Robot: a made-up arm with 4 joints. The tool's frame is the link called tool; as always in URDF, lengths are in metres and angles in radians. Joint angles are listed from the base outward.
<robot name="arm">
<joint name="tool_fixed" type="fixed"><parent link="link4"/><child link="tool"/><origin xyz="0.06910 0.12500 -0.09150"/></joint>
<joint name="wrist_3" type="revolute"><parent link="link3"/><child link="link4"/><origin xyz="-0.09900 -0.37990 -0.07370"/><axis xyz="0 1 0"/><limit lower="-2.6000" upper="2.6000"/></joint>
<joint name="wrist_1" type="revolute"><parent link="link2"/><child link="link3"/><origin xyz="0.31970 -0.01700 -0.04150"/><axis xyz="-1 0 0"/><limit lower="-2.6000" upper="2.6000"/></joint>
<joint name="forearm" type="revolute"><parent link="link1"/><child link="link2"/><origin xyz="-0.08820 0.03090 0.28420"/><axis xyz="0 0 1"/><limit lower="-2.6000" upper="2.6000"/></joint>
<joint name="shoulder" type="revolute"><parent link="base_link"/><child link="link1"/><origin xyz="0.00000 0.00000 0.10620"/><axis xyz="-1 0 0"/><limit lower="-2.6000" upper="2.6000"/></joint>
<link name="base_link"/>
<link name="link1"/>
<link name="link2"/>
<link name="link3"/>
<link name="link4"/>
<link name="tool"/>
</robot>
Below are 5 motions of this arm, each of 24 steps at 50 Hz.
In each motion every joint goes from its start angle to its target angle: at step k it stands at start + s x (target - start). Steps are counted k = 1, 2, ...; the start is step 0. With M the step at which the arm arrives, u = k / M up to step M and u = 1 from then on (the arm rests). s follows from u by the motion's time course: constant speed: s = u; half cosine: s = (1 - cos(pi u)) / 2; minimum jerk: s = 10 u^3 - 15 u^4 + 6 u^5.
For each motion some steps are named. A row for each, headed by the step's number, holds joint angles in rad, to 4 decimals.
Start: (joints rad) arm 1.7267 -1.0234 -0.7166 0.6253
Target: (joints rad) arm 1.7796 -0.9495 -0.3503 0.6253
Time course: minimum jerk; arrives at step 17
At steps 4, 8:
4: 1.7314 -1.0169 -0.6841 0.6253
8: 1.7502 -0.9905 -0.5536 0.6253

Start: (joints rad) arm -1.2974 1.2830 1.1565 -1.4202
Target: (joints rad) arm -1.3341 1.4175 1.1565 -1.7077
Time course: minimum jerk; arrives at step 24
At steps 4, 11, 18, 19, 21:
4: -1.2987 1.2878 1.1565 -1.4304
11: -1.3129 1.3398 1.1565 -1.5416
18: -1.3303 1.4036 1.1565 -1.6779
19: -1.3317 1.4088 1.1565 -1.6892
21: -1.3335 1.4153 1.1565 -1.7031

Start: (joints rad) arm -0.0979 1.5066 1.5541 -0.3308
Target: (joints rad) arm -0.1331 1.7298 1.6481 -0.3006
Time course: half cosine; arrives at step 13
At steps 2, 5, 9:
2: -0.0999 1.5194 1.5595 -0.3291
5: -0.1093 1.5786 1.5844 -0.3211
9: -0.1255 1.6816 1.6278 -0.3071

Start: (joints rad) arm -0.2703 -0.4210 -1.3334 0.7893
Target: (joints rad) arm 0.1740 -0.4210 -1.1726 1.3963
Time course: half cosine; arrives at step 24
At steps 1, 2, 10, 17, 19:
1: -0.2684 -0.4210 -1.3327 0.7919
2: -0.2627 -0.4210 -1.3307 0.7996
10: -0.1056 -0.4210 -1.2738 1.0142
17: 0.0871 -0.4210 -1.2041 1.2776
19: 0.1281 -0.4210 -1.1892 1.3336

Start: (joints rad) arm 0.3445 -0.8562 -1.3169 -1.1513
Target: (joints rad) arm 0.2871 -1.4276 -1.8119 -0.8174
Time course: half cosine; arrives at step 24
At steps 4, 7, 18, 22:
4: 0.3407 -0.8945 -1.3501 -1.1289
7: 0.3333 -0.9680 -1.4137 -1.0860
18: 0.2955 -1.3439 -1.7394 -0.8663
22: 0.2881 -1.4179 -1.8035 -0.8231

